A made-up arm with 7 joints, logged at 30 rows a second.
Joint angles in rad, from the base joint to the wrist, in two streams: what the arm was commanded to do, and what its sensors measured. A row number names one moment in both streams.
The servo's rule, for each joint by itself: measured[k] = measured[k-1] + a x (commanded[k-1-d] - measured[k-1]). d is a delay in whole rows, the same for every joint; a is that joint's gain. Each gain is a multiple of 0.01, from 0.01 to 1. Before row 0 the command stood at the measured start. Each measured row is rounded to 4 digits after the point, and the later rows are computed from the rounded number. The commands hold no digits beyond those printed.
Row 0, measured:
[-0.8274, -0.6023, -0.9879, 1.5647, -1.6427, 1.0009, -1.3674]
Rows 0 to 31, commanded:
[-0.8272, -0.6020, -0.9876, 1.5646, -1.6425, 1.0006, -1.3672]
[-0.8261, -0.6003, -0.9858, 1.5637, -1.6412, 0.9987, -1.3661]
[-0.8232, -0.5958, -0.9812, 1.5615, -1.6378, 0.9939, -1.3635]
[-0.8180, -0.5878, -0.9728, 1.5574, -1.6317, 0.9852, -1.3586]
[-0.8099, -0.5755, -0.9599, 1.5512, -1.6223, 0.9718, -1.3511]
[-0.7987, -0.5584, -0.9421, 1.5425, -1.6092, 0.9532, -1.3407]
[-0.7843, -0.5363, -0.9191, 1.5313, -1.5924, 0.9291, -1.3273]
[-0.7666, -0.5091, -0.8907, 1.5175, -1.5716, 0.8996, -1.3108]
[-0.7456, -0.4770, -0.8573, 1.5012, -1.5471, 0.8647, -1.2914]
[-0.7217, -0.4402, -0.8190, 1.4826, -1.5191, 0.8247, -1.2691]
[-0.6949, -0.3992, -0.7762, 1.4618, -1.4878, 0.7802, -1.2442]
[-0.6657, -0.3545, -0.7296, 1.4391, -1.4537, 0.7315, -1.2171]
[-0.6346, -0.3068, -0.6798, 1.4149, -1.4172, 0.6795, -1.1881]
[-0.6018, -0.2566, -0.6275, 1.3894, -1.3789, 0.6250, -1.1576]
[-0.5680, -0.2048, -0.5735, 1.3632, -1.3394, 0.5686, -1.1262]
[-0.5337, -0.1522, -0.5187, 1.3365, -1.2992, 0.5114, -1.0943]
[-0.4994, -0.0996, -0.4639, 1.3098, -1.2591, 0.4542, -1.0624]
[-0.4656, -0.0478, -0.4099, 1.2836, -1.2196, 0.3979, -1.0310]
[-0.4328, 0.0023, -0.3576, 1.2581, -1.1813, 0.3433, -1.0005]
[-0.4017, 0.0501, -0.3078, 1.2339, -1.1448, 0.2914, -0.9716]
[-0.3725, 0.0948, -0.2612, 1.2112, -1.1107, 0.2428, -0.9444]
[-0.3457, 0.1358, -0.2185, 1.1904, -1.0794, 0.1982, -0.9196]
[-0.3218, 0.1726, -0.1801, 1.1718, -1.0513, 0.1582, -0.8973]
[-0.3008, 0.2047, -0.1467, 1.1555, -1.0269, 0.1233, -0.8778]
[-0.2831, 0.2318, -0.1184, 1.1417, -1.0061, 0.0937, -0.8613]
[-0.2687, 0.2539, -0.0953, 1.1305, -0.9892, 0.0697, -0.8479]
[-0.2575, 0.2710, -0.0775, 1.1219, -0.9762, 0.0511, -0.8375]
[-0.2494, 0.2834, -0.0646, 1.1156, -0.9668, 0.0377, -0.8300]
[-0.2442, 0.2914, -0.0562, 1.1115, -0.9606, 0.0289, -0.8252]
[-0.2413, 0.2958, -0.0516, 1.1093, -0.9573, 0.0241, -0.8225]
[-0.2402, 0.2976, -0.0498, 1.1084, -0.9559, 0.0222, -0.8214]
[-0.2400, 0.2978, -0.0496, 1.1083, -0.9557, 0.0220, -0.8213]
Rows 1 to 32, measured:
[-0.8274, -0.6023, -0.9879, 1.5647, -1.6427, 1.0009, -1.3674]
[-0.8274, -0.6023, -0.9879, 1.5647, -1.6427, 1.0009, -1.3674]
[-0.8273, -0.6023, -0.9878, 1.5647, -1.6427, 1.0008, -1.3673]
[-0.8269, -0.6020, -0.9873, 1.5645, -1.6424, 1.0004, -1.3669]
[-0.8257, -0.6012, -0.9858, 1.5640, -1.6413, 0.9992, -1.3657]
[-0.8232, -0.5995, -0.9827, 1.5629, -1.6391, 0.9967, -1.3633]
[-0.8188, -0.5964, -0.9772, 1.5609, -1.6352, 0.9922, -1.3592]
[-0.8122, -0.5915, -0.9688, 1.5578, -1.6292, 0.9852, -1.3529]
[-0.8030, -0.5843, -0.9569, 1.5533, -1.6207, 0.9751, -1.3442]
[-0.7910, -0.5745, -0.9410, 1.5472, -1.6094, 0.9615, -1.3328]
[-0.7760, -0.5618, -0.9209, 1.5394, -1.5951, 0.9441, -1.3187]
[-0.7581, -0.5460, -0.8964, 1.5297, -1.5776, 0.9226, -1.3018]
[-0.7372, -0.5269, -0.8676, 1.5182, -1.5569, 0.8970, -1.2822]
[-0.7136, -0.5045, -0.8345, 1.5048, -1.5332, 0.8672, -1.2601]
[-0.6875, -0.4788, -0.7974, 1.4895, -1.5065, 0.8334, -1.2356]
[-0.6592, -0.4499, -0.7566, 1.4725, -1.4772, 0.7959, -1.2091]
[-0.6291, -0.4180, -0.7127, 1.4539, -1.4455, 0.7550, -1.1809]
[-0.5976, -0.3834, -0.6661, 1.4339, -1.4119, 0.7112, -1.1515]
[-0.5652, -0.3465, -0.6176, 1.4128, -1.3768, 0.6649, -1.1212]
[-0.5323, -0.3077, -0.5678, 1.3908, -1.3406, 0.6168, -1.0905]
[-0.4995, -0.2674, -0.5174, 1.3682, -1.3040, 0.5676, -1.0599]
[-0.4672, -0.2261, -0.4671, 1.3454, -1.2674, 0.5179, -1.0299]
[-0.4359, -0.1844, -0.4177, 1.3226, -1.2314, 0.4684, -1.0008]
[-0.4061, -0.1428, -0.3699, 1.3001, -1.1964, 0.4198, -0.9732]
[-0.3783, -0.1018, -0.3243, 1.2783, -1.1630, 0.3727, -0.9474]
[-0.3527, -0.0620, -0.2817, 1.2574, -1.1317, 0.3278, -0.9237]
[-0.3297, -0.0238, -0.2425, 1.2377, -1.1028, 0.2857, -0.9025]
[-0.3096, 0.0123, -0.2072, 1.2195, -1.0767, 0.2468, -0.8839]
[-0.2924, 0.0459, -0.1761, 1.2029, -1.0536, 0.2116, -0.8681]
[-0.2782, 0.0768, -0.1493, 1.1881, -1.0336, 0.1803, -0.8551]
[-0.2670, 0.1047, -0.1270, 1.1751, -1.0168, 0.1530, -0.8449]
[-0.2585, 0.1295, -0.1089, 1.1639, -1.0031, 0.1298, -0.8373]
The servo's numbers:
d 2
a 0.33 0.13 0.24 0.17 0.23 0.18 0.34

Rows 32 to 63, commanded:
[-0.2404, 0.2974, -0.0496, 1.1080, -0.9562, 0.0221, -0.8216]
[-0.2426, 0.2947, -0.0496, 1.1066, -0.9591, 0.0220, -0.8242]
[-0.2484, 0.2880, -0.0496, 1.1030, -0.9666, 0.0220, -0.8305]
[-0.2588, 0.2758, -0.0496, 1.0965, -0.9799, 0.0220, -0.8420]
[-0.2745, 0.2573, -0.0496, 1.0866, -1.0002, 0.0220, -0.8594]
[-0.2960, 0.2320, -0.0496, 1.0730, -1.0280, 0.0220, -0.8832]
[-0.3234, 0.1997, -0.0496, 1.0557, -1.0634, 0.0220, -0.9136]
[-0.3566, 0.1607, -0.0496, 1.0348, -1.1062, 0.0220, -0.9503]
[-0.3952, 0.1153, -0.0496, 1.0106, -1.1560, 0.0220, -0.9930]
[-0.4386, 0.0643, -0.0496, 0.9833, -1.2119, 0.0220, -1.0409]
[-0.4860, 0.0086, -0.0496, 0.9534, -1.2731, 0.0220, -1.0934]
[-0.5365, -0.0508, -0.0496, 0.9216, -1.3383, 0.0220, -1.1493]
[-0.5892, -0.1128, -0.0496, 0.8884, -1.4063, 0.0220, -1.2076]
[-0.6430, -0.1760, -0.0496, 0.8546, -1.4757, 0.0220, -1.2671]
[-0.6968, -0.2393, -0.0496, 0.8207, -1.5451, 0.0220, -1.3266]
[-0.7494, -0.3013, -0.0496, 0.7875, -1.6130, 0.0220, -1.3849]
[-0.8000, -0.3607, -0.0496, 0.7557, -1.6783, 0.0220, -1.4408]
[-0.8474, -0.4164, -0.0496, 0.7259, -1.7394, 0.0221, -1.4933]
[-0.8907, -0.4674, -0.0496, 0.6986, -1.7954, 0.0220, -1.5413]
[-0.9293, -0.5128, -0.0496, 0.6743, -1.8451, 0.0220, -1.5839]
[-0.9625, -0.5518, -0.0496, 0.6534, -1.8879, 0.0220, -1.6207]
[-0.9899, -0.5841, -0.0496, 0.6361, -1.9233, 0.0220, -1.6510]
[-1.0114, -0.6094, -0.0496, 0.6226, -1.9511, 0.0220, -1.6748]
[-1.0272, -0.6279, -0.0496, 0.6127, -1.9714, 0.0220, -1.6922]
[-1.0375, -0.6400, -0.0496, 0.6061, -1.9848, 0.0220, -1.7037]
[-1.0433, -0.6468, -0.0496, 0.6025, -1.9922, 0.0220, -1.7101]
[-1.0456, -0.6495, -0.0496, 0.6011, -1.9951, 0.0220, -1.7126]
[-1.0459, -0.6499, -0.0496, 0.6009, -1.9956, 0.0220, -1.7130]
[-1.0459, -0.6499, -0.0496, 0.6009, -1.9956, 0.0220, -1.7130]
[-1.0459, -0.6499, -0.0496, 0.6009, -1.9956, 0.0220, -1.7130]
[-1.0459, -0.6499, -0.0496, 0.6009, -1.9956, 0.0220, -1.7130]
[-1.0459, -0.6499, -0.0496, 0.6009, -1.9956, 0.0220, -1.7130]
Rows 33 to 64, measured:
[-0.2525, 0.1514, -0.0947, 1.1545, -0.9922, 0.1104, -0.8319]
[-0.2484, 0.1704, -0.0839, 1.1466, -0.9838, 0.0945, -0.8283]
[-0.2458, 0.1869, -0.0757, 1.1400, -0.9775, 0.0815, -0.8260]
[-0.2447, 0.2009, -0.0694, 1.1343, -0.9733, 0.0708, -0.8254]
[-0.2459, 0.2122, -0.0646, 1.1290, -0.9718, 0.0620, -0.8271]
[-0.2502, 0.2205, -0.0610, 1.1235, -0.9737, 0.0548, -0.8322]
[-0.2582, 0.2253, -0.0583, 1.1172, -0.9798, 0.0489, -0.8414]
[-0.2707, 0.2262, -0.0562, 1.1097, -0.9909, 0.0441, -0.8556]
[-0.2881, 0.2228, -0.0546, 1.1005, -1.0076, 0.0401, -0.8753]
[-0.3107, 0.2147, -0.0534, 1.0893, -1.0303, 0.0368, -0.9008]
[-0.3386, 0.2018, -0.0525, 1.0759, -1.0592, 0.0341, -0.9321]
[-0.3716, 0.1839, -0.0518, 1.0602, -1.0943, 0.0319, -0.9691]
[-0.4094, 0.1611, -0.0513, 1.0420, -1.1354, 0.0301, -1.0114]
[-0.4513, 0.1336, -0.0509, 1.0215, -1.1821, 0.0286, -1.0583]
[-0.4968, 0.1016, -0.0506, 0.9989, -1.2337, 0.0274, -1.1091]
[-0.5450, 0.0655, -0.0504, 0.9744, -1.2894, 0.0264, -1.1628]
[-0.5951, 0.0259, -0.0502, 0.9483, -1.3482, 0.0256, -1.2185]
[-0.6460, -0.0166, -0.0501, 0.9210, -1.4091, 0.0250, -1.2751]
[-0.6968, -0.0613, -0.0500, 0.8929, -1.4710, 0.0245, -1.3314]
[-0.7465, -0.1075, -0.0499, 0.8645, -1.5327, 0.0241, -1.3864]
[-0.7941, -0.1543, -0.0498, 0.8363, -1.5931, 0.0237, -1.4391]
[-0.8387, -0.2009, -0.0498, 0.8088, -1.6511, 0.0234, -1.4883]
[-0.8796, -0.2465, -0.0498, 0.7824, -1.7056, 0.0231, -1.5333]
[-0.9160, -0.2904, -0.0498, 0.7575, -1.7557, 0.0229, -1.5733]
[-0.9475, -0.3319, -0.0498, 0.7346, -1.8006, 0.0227, -1.6078]
[-0.9738, -0.3704, -0.0498, 0.7139, -1.8399, 0.0226, -1.6365]
[-0.9948, -0.4054, -0.0498, 0.6956, -1.8732, 0.0225, -1.6593]
[-1.0108, -0.4368, -0.0498, 0.6798, -1.9006, 0.0224, -1.6766]
[-1.0223, -0.4645, -0.0498, 0.6664, -1.9223, 0.0223, -1.6888]
[-1.0301, -0.4886, -0.0498, 0.6553, -1.9392, 0.0222, -1.6970]
[-1.0353, -0.5096, -0.0498, 0.6461, -1.9522, 0.0222, -1.7024]
[-1.0388, -0.5278, -0.0498, 0.6384, -1.9622, 0.0222, -1.7060]

